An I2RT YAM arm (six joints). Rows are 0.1 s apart.
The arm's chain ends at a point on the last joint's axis. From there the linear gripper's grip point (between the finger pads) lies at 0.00 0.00 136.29 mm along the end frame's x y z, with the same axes.
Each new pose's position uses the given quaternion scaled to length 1; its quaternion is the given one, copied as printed.
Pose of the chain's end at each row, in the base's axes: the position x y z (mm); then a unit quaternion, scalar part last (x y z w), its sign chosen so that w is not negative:
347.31 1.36 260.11 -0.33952 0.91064 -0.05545 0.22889
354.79 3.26 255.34 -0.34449 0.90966 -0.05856 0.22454
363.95 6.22 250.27 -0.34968 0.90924 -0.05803 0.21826
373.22 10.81 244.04 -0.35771 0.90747 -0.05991 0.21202
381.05 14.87 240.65 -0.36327 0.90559 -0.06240 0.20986
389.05 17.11 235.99 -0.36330 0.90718 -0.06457 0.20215
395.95 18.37 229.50 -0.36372 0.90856 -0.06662 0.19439
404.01 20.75 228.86 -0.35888 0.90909 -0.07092 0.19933
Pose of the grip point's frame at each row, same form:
409.26 8.78 138.94 -0.33952 0.91064 -0.05545 0.22889
415.96 9.82 133.73 -0.34449 0.90966 -0.05856 0.22454
423.57 12.64 127.88 -0.34968 0.90924 -0.05803 0.21826
431.51 16.66 120.98 -0.35771 0.90747 -0.05991 0.21202
439.03 20.25 117.43 -0.36327 0.90559 -0.06240 0.20986
445.43 21.16 111.98 -0.36330 0.90718 -0.06457 0.20215
450.70 21.14 104.72 -0.36372 0.90856 -0.06662 0.19439
460.34 22.68 104.77 -0.35888 0.90909 -0.07092 0.19933

